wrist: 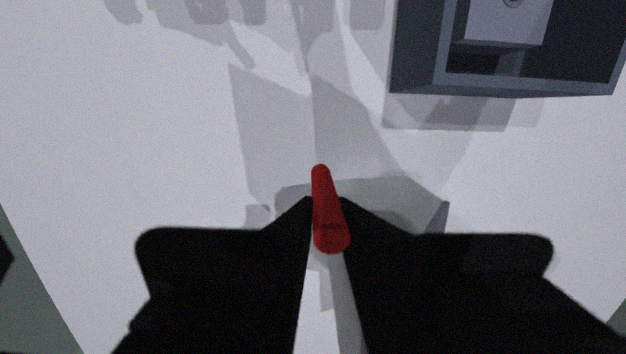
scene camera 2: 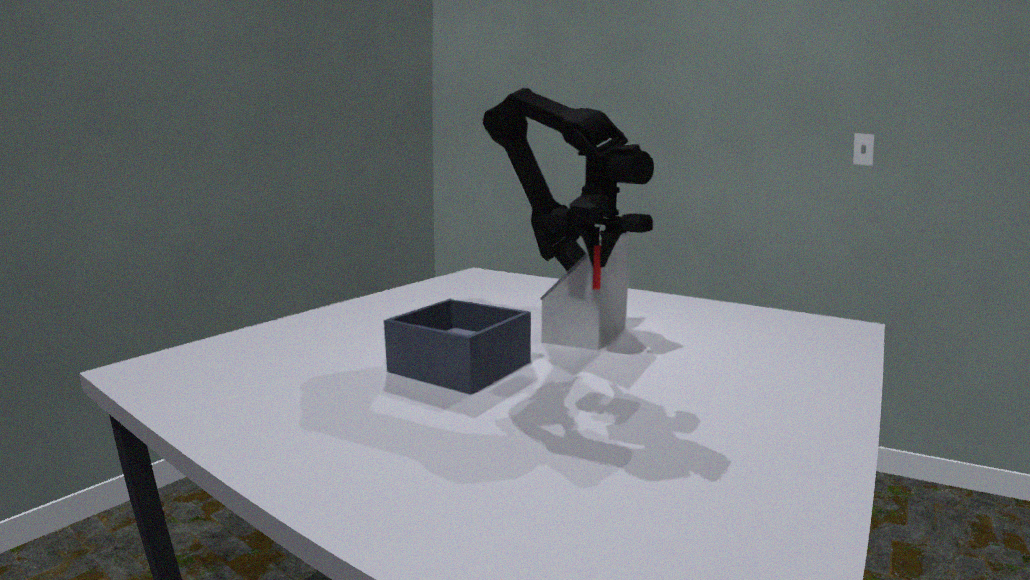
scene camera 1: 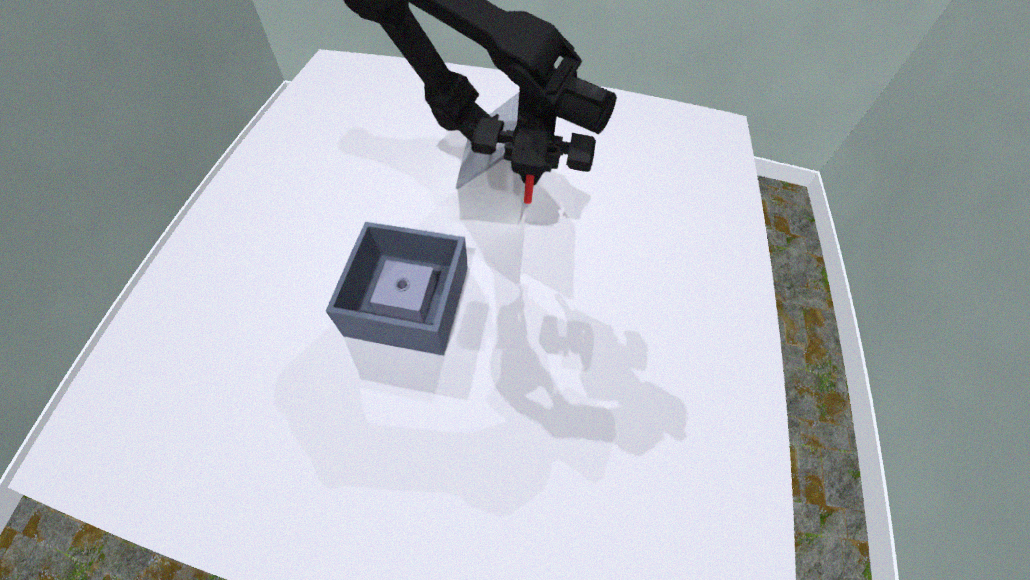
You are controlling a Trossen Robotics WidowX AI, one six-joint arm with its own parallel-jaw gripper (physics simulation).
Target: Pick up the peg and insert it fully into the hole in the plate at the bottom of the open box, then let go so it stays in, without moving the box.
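Pixels of known places: gripper, fingertip midpoint: (wrist: 323, 204) (scene camera 2: 598, 266) (scene camera 1: 529, 182); arm's base, origin of the base link: (scene camera 2: 582, 268).
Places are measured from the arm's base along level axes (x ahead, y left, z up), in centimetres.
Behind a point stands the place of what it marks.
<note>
A red peg (scene camera 1: 529, 189) @[x 17.9, y 10.7, z 3.8 cm] (scene camera 2: 596, 268) @[x 17.9, y 10.7, z 4.0 cm] (wrist: 327, 212) @[x 17.9, y 10.7, z 7.4 cm] is held about upright between the fingertips, its lower part sticking out below them, above the table. My gripper (scene camera 1: 529, 175) @[x 16.7, y 10.6, z 4.2 cm] (scene camera 2: 597, 248) @[x 16.7, y 10.6, z 4.2 cm] (wrist: 323, 204) @[x 16.7, y 10.6, z 4.2 cm] is shut on the peg. It is behind and to the right of the open dark blue-grey box (scene camera 1: 452, 291) @[x 33.8, y 0.0, z -6.5 cm] (scene camera 2: 428, 354) @[x 42.4, y -9.1, z -8.5 cm] (wrist: 515, 86) @[x 23.7, y -7.7, z -4.1 cm] in scene camera 1. Inside the box lies a pale square plate (scene camera 1: 389, 295) @[x 35.4, y -11.1, z -8.1 cm] (wrist: 492, 25) @[x 29.8, y -7.7, z -8.1 cm] with a round hole at its middle. In scene camera 2 the box's walls hide most of the plate, and its hole does not show.
The box stands on a white table (scene camera 1: 216, 345) @[x 48.0, y -43.0, z -13.8 cm] (scene camera 2: 756, 432) @[x 35.8, y 44.6, z -13.9 cm] (wrist: 125, 125) @[x 20.7, y 37.2, z -13.9 cm]. A grey wedge-shaped block (scene camera 1: 479, 162) @[x 8.9, y 0.4, z 0.1 cm] (scene camera 2: 569, 317) @[x 11.7, y 2.6, z -7.8 cm] stands behind the peg, by the arm. Shadows of the arm and the box fall on the table.
</note>
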